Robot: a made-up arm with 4 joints.
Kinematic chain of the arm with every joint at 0, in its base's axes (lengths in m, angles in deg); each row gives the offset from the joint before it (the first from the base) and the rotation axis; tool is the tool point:
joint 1: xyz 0 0 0.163 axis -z
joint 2: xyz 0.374 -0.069 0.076 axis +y
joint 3: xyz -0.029 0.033 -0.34 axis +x
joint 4: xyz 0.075 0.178 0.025 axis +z
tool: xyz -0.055 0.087 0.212
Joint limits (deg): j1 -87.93..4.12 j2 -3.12..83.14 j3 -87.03..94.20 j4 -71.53..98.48
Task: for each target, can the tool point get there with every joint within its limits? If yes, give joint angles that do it. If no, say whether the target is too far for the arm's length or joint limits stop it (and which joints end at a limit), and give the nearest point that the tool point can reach.
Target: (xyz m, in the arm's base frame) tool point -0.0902 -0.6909 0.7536
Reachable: no: joint limits stop it (at a limit: joint 1, joint 2, joint 3) | nearest point 0.1453 -0.2949 0.2687 | short by 0.669 m
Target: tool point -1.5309 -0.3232 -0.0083
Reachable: no: too far | nearest point -0.3187 -0.0367 0.1002 | short by 1.250 m
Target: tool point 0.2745 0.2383 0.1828
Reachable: yes | joints -74.43 15.46 72.55 42.27
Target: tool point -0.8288 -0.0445 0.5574
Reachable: no: joint limits stop it (at a limit: joint 1, joint 2) | nearest point -0.3099 0.0181 0.2185 | short by 0.623 m
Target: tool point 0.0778 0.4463 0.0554
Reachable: yes | joints -39.98 27.44 -13.64 -40.17
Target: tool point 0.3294 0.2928 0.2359
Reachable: yes | joints -53.44 27.06 58.31 -35.96
